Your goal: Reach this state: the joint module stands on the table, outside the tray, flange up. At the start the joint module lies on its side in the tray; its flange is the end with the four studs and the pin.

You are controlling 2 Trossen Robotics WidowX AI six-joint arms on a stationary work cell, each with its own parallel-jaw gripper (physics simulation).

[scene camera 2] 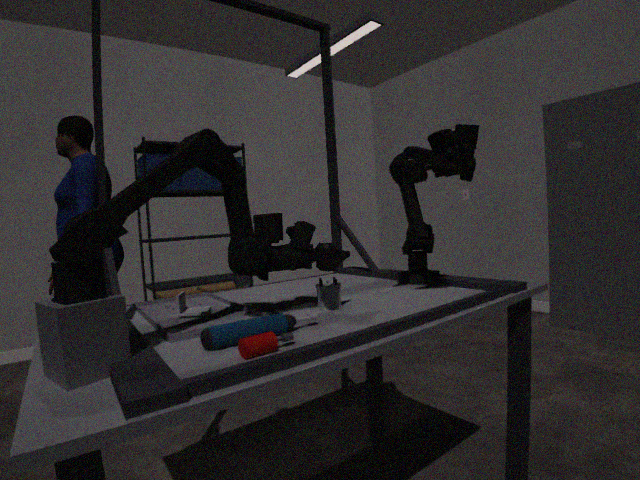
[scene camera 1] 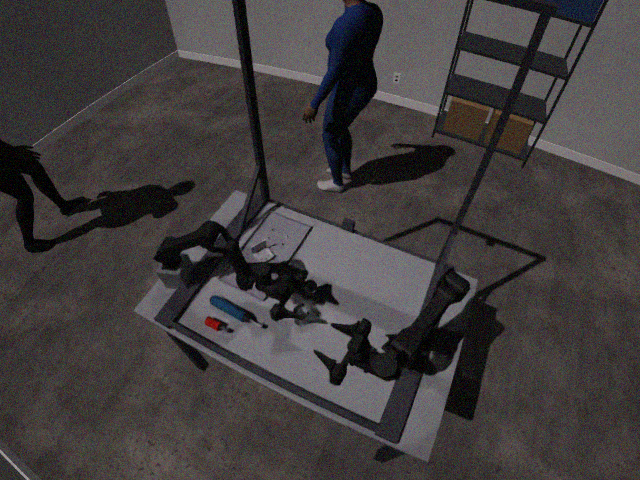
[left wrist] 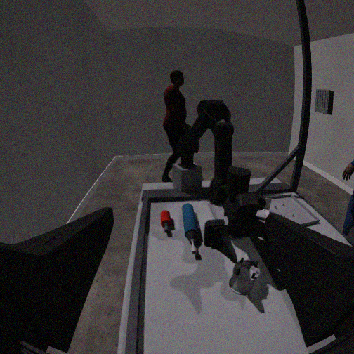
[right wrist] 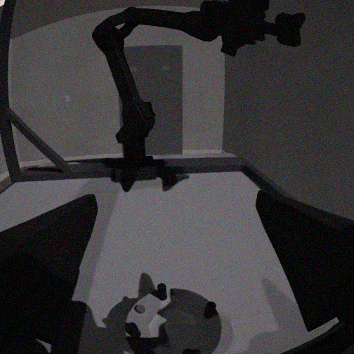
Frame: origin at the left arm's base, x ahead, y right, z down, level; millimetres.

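Seen in the pictures: left gripper, fingertip midpoint: [scene camera 2: 414, 166] [scene camera 1: 322, 337]; right gripper, fingertip midpoint: [scene camera 2: 338, 252] [scene camera 1: 308, 307]; left arm's base, origin of the base link: [scene camera 2: 418, 271]; right arm's base, origin of the base link: [scene camera 2: 79, 299] [scene camera 1: 171, 263].
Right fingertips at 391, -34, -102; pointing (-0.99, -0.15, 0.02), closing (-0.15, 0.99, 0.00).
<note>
Offsets run from my right fingertips to a thing's top centre, as dx, dy, dz. "spot": to the spot under its first point. Level surfaces: height alone.
The joint module @[+34, +9, +61] [scene camera 1: 308, 313] [scene camera 2: 329, 295] [left wrist: 243, 280] [right wrist: 192, 325] stands upright on the table @[dz +136] [scene camera 1: 361, 263], outside the tray [scene camera 1: 295, 228] [left wrist: 299, 212], with its flange and dark studs up. It is partly in shadow. My right gripper [scene camera 1: 331, 312] [scene camera 2: 345, 256] [right wrist: 177, 201] is open and roughly level, above and close to the module; in the right wrist view the flange shows low between its fingers. Whether a finger touches it, I cannot tell. My left gripper [scene camera 1: 324, 338] [left wrist: 193, 219] is open and empty, raised over the table, away from the module.
A blue-handled tool @[spot: +297, -70, +95] [scene camera 1: 229, 308] [scene camera 2: 248, 330] [left wrist: 189, 220] and a shorter red-handled one @[+314, -143, +102] [scene camera 1: 212, 323] [scene camera 2: 257, 345] [left wrist: 165, 219] lie near the table edge. The tray holds a pale block and small parts. Dark frame posts [scene camera 1: 251, 103] rise from the table.
</note>
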